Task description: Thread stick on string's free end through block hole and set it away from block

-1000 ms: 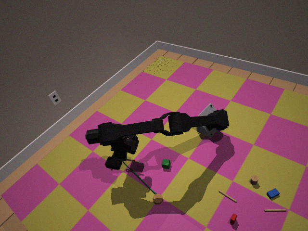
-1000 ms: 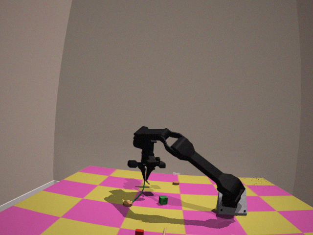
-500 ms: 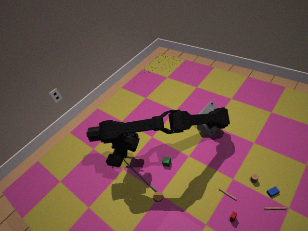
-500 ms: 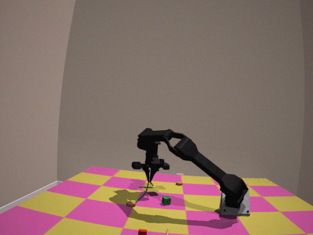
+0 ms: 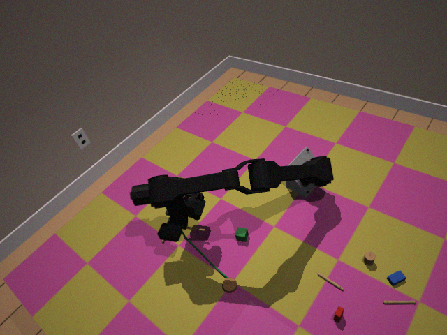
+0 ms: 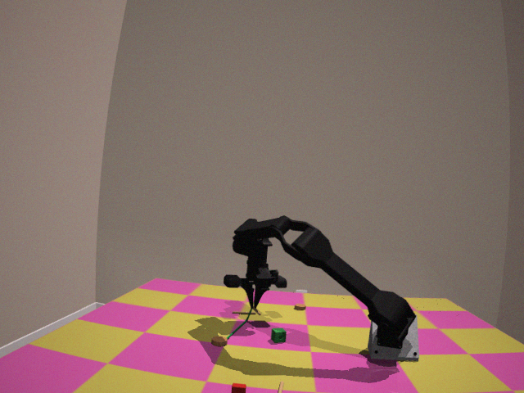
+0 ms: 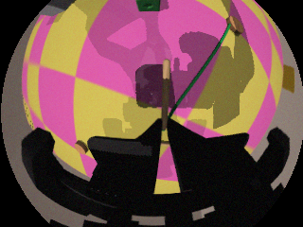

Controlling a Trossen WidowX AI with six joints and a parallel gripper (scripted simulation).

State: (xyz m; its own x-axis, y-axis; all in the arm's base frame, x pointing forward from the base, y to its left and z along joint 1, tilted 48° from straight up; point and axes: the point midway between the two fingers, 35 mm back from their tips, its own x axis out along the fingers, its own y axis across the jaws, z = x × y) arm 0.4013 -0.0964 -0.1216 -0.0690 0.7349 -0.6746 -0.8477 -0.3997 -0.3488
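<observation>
Now: gripper tip 14 cm to the right of the green block, 11 cm past it and 2 cm above it. From my gripper tip the other things lie so: round wooden button: 23 cm to the left, 3 cm below, 3 cm ahead; then thin wooden stick: 1 cm to the left, 1 cm behind; then red block: 49 cm to the left, 11 cm behind, 2 cm below.
</observation>
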